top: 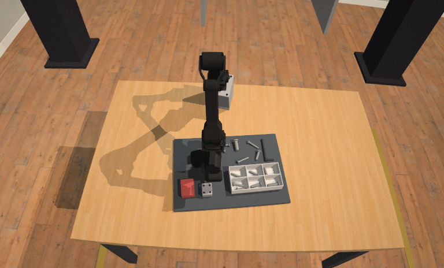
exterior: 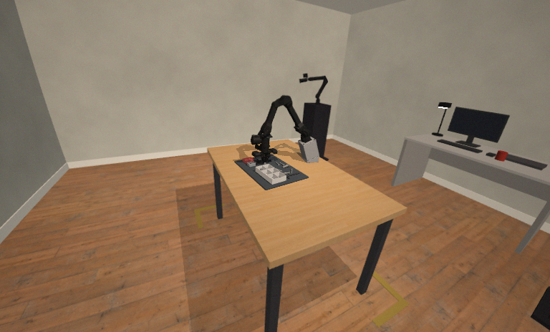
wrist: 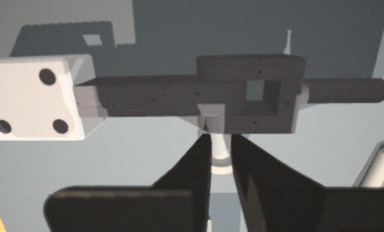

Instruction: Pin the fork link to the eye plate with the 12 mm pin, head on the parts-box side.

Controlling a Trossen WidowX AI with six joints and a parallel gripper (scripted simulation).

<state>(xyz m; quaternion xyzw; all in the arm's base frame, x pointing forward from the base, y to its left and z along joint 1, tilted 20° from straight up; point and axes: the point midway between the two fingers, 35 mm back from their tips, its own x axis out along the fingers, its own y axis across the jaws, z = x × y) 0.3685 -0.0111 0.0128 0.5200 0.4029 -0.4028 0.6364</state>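
Now: hand 3 cm above the pale pin and 1 cm to the left of it. The rest, counted from my hand: dark eye plate bar: 3 cm to the right, 3 cm below, 2 cm ahead; light grey block: 10 cm ahead, 3 cm below, 2 cm to the right; red block: 9 cm to the right, 9 cm ahead, 4 cm below.
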